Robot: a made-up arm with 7 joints.
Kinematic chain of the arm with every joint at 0, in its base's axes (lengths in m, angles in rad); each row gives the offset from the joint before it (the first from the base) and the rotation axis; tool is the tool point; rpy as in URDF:
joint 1: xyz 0 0 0.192 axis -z
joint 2: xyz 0 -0.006 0.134 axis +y
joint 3: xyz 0 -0.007 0.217 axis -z
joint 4: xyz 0 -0.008 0.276 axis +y
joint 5: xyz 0 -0.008 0.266 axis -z
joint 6: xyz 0 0 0.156 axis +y
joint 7: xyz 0 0 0.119 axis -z
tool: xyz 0 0 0 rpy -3.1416 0 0
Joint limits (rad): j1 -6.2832..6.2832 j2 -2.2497..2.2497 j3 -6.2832..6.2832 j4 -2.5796..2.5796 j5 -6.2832..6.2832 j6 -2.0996..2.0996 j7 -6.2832..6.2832
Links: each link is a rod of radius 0.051 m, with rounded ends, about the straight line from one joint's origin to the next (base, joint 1, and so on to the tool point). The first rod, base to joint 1, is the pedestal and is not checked.
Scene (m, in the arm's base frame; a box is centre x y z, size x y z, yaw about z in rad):
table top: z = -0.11
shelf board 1: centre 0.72 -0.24 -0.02 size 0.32 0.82 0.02 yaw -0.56
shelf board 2: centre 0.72 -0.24 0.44 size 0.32 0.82 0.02 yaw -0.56
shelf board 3: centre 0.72 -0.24 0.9 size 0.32 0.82 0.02 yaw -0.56
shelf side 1: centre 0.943 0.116 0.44 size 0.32 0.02 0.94 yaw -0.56
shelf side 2: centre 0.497 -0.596 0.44 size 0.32 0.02 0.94 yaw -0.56
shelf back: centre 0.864 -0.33 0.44 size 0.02 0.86 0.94 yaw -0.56
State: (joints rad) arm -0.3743 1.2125 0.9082 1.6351 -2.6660 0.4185 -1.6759
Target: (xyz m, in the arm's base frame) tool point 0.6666 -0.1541 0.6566
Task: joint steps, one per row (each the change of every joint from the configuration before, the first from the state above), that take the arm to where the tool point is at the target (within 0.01 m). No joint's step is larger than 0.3 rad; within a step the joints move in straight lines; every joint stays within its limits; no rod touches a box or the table.
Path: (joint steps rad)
1: -0.1150 -0.0994 -0.0380 0.2185 0.0129 -0.0124 0.0000
2: -0.1151 -0.0995 -0.0379 0.2186 0.0130 -0.0125 0.0000
3: -0.1150 -0.0994 -0.0380 0.2185 0.0129 -0.0124 0.0000
4: -0.0190 -0.2314 0.0287 -0.0706 0.0000 0.0581 0.0000
5: -0.0191 -0.2313 0.0287 -0.0706 -0.0001 0.0580 0.0000
6: -0.0190 -0.2314 0.0287 -0.0706 -0.0001 0.0581 0.0000
7: -0.0190 -0.2314 0.0287 -0.0706 0.0000 0.0580 0.0000
8: 0.1090 0.2924 0.1249 -0.2107 -0.0310 -0.0602 0.0000
9: 0.1091 0.2924 0.1248 -0.2106 -0.0310 -0.0602 0.0000

